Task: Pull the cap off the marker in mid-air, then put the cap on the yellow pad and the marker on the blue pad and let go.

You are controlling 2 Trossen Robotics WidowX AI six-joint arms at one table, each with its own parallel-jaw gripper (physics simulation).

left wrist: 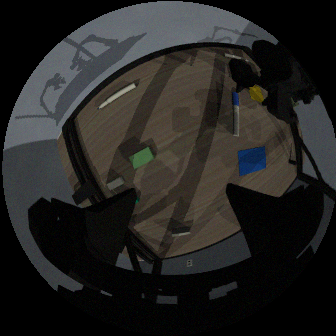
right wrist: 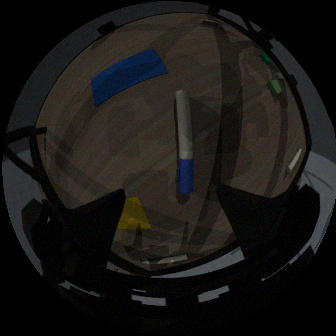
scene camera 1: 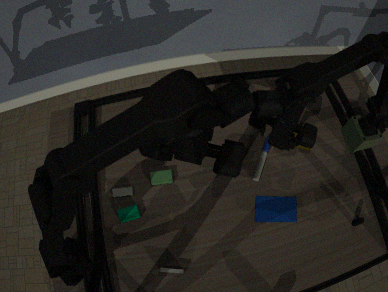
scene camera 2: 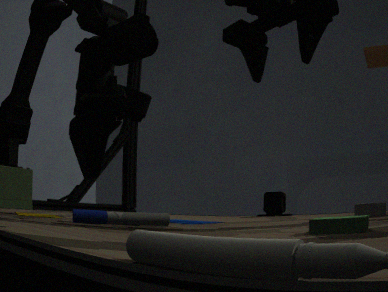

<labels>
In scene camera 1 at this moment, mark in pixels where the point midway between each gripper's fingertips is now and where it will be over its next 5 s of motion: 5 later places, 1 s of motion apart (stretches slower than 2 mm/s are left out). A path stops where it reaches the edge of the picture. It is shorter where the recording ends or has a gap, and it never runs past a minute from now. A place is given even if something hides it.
The left gripper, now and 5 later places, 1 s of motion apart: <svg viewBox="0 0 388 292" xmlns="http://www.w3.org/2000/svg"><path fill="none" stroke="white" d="M192 163L196 159L200 155L208 156L223 160L227 162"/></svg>
The right gripper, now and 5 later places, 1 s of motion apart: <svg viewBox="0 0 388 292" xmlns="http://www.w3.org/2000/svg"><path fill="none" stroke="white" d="M277 141L269 145L268 147L271 143L272 140L272 137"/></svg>
</labels>
